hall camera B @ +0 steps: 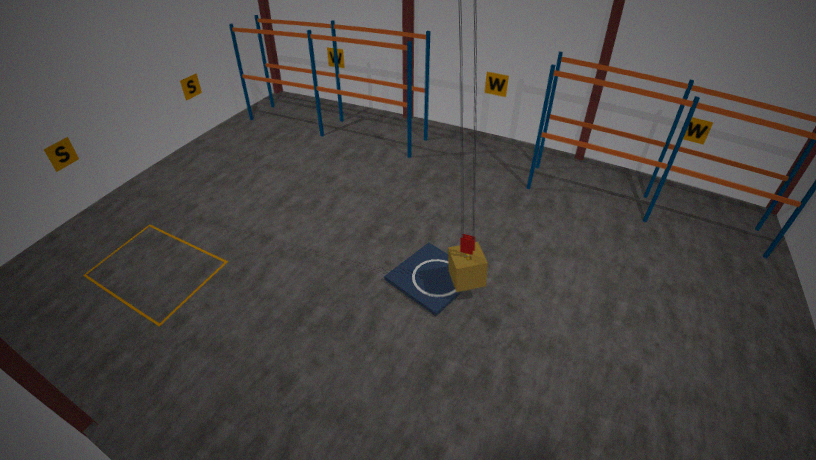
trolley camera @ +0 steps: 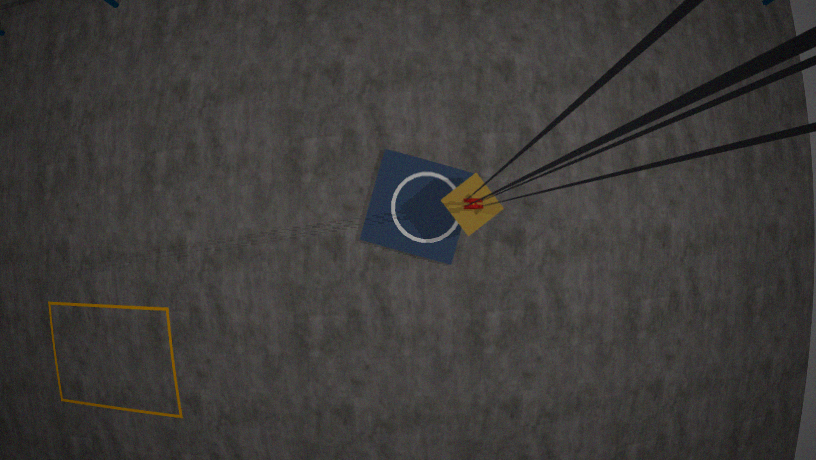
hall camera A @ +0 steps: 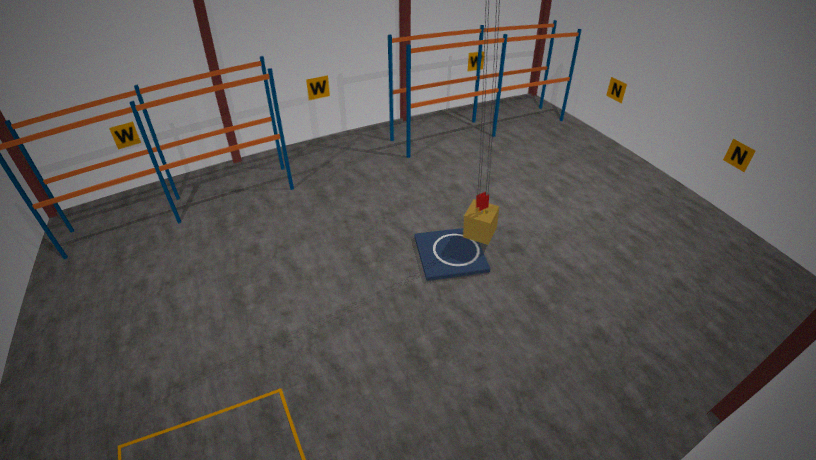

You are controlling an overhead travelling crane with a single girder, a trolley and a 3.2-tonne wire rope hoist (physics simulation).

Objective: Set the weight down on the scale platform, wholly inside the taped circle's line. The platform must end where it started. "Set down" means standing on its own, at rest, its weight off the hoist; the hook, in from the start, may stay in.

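The yellow block-shaped weight (hall camera A: pixel 480 228) (hall camera B: pixel 469 276) (trolley camera: pixel 469 224) hangs upright in the air under the red hook block (hall camera A: pixel 482 201) (hall camera B: pixel 467 244) (trolley camera: pixel 473 203), my gripper, which holds it. The blue scale platform (hall camera A: pixel 428 267) (hall camera B: pixel 400 277) (trolley camera: pixel 377 188) lies flat on the floor. In the trolley view the weight overlaps the platform's right edge and the right side of the white taped circle (hall camera A: pixel 434 249) (hall camera B: pixel 413 277) (trolley camera: pixel 393 206), and reaches out past the platform. Its shadow falls on the platform, mostly inside the circle. The weight hides part of the circle in hall camera B.
Blue and orange racks stand along the W wall, one rack (hall camera A: pixel 156 162) (hall camera B: pixel 670 159) and another rack (hall camera A: pixel 408 102) (hall camera B: pixel 409 102). A yellow outlined rectangle (hall camera A: pixel 200 417) (hall camera B: pixel 188 243) (trolley camera: pixel 108 305) is marked on the floor, away from the platform.
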